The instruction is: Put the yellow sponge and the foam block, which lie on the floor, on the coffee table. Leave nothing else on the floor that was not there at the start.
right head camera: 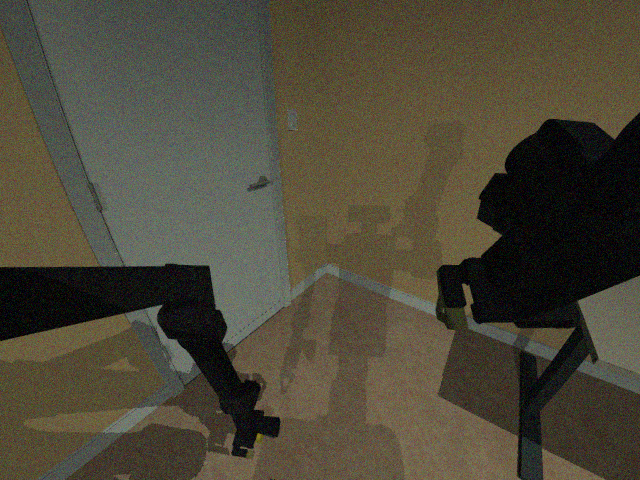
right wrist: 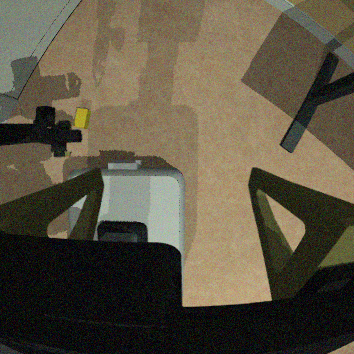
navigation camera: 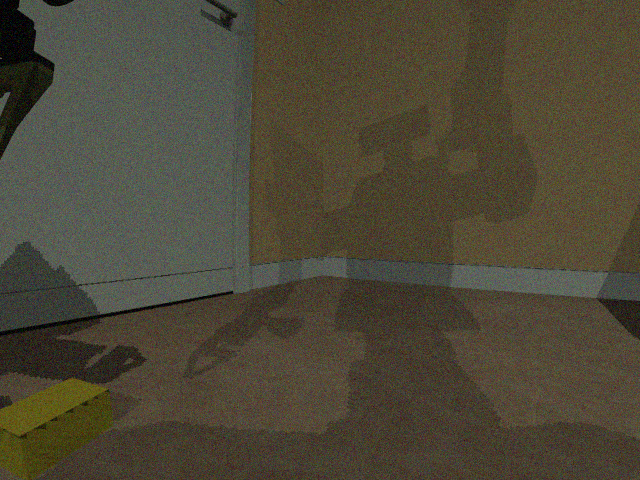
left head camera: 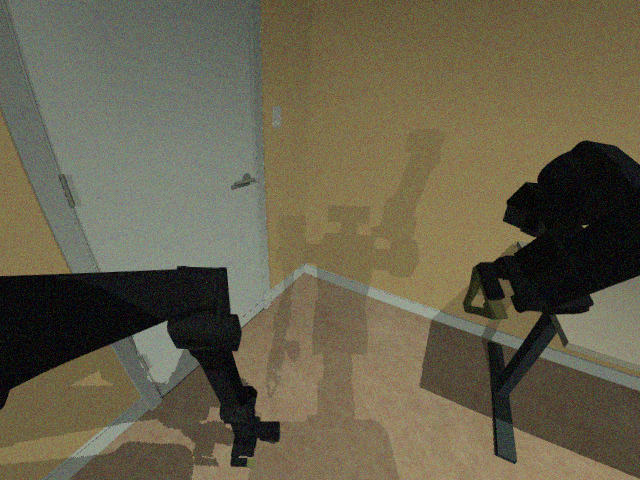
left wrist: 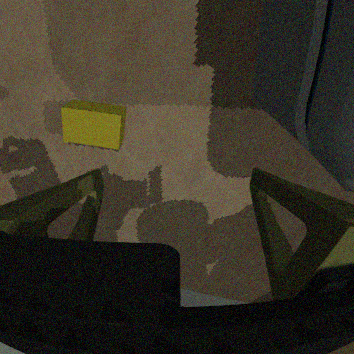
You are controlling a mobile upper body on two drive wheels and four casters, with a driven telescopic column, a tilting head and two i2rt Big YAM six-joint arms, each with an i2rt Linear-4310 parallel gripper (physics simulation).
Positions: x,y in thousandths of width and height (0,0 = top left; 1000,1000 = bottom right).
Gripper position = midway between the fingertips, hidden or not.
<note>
I see my left gripper (left wrist: 499,499), my right gripper (right head camera: 738,655) and a grey door (navigation camera: 207,357).
My right gripper also shows in the right wrist view (right wrist: 496,496) and in the left head camera view (left head camera: 770,639). The grey door shows as well in the right head camera view (right head camera: 255,272) and in the left head camera view (left head camera: 223,282).
</note>
